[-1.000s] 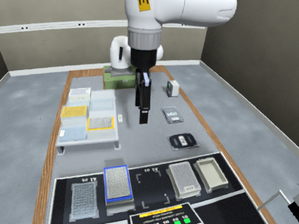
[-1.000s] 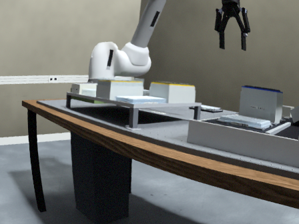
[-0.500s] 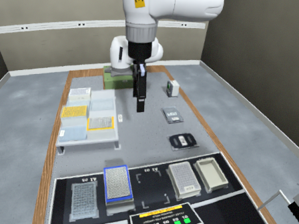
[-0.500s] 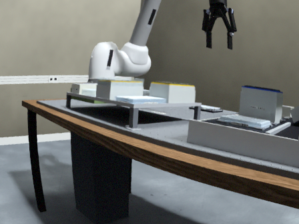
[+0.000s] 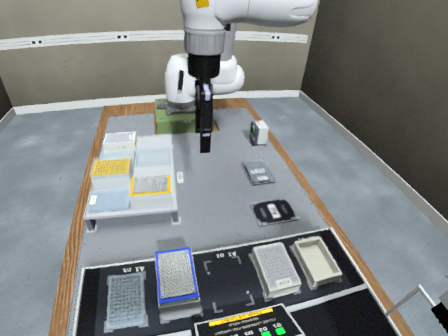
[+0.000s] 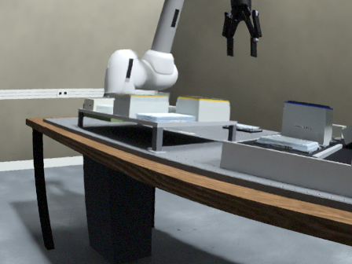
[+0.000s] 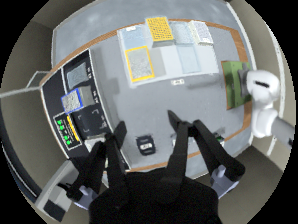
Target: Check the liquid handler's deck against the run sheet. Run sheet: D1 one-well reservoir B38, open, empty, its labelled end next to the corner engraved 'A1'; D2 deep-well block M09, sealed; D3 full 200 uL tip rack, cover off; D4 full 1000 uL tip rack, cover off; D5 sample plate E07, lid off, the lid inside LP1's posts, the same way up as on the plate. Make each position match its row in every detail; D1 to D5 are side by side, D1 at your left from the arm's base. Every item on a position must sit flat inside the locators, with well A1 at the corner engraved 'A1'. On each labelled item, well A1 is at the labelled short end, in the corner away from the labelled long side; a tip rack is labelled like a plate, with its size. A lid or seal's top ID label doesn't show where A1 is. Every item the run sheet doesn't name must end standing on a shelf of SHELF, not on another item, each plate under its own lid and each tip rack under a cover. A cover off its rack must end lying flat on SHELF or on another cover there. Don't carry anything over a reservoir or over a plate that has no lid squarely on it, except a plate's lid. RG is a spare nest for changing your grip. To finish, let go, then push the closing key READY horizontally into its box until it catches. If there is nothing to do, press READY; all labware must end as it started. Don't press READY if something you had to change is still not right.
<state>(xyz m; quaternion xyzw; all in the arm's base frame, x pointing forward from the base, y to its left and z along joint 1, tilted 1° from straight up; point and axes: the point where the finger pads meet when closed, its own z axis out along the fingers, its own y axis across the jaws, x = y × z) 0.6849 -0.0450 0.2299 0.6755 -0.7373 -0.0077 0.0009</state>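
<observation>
Right now the yellow-rimmed tip rack is 19 cm below my hand, 15 cm to the right of it and 3 cm behind it. The rest, counted from my hand: blue-rimmed tip rack 29 cm ahead, 18 cm below, 13 cm to the right; shelf 24 cm below, 21 cm to the right, 19 cm behind; dark nest 29 cm below, 24 cm to the left, 8 cm ahead.
</observation>
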